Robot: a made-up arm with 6 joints.
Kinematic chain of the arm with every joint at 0, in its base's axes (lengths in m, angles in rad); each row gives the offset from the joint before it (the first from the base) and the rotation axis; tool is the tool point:
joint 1: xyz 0 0 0.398 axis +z
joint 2: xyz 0 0 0 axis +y
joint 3: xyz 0 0 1.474 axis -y
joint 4: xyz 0 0 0 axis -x
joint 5: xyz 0.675 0 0 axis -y
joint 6: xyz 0 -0.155 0 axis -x
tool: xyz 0 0 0
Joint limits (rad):
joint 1: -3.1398..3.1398
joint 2: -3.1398..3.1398
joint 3: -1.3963..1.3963
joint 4: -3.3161..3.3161
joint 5: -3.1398..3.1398
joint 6: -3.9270..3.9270
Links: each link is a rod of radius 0.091 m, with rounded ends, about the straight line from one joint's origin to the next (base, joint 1, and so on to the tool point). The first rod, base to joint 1, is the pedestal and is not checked.
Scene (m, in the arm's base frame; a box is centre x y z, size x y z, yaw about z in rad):
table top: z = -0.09
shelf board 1: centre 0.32 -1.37 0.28 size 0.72 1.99 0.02 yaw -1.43
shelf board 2: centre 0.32 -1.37 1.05 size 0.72 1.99 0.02 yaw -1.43
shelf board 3: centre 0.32 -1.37 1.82 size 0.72 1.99 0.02 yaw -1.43
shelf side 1: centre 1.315 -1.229 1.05 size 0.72 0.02 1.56 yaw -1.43
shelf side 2: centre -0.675 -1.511 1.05 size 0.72 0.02 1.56 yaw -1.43
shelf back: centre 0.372 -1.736 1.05 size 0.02 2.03 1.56 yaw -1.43
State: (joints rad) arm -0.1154 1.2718 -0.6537 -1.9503 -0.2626 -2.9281
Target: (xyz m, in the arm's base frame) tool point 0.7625 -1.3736 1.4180
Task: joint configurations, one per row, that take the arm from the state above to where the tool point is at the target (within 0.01 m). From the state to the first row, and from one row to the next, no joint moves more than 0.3 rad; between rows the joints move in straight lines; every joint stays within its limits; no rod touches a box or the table.
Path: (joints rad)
1: -0.3020 1.0218 -0.5238 -1.9461 -0.2626 -2.9281
2: -0.4886 0.7719 -0.3940 -1.9419 -0.2626 -2.9281
3: -0.6753 0.5219 -0.2641 -1.9378 -0.2626 -2.9281
4: -0.8619 0.2719 -0.1343 -1.9336 -0.2626 -2.9281
5: -0.9418 0.3992 0.1250 -1.9428 -0.2626 -2.9281
6: -1.0217 0.5265 0.3844 -1.9521 -0.2626 -2.9281
7: -1.1016 0.6537 0.6437 -1.9613 -0.2626 -2.9281

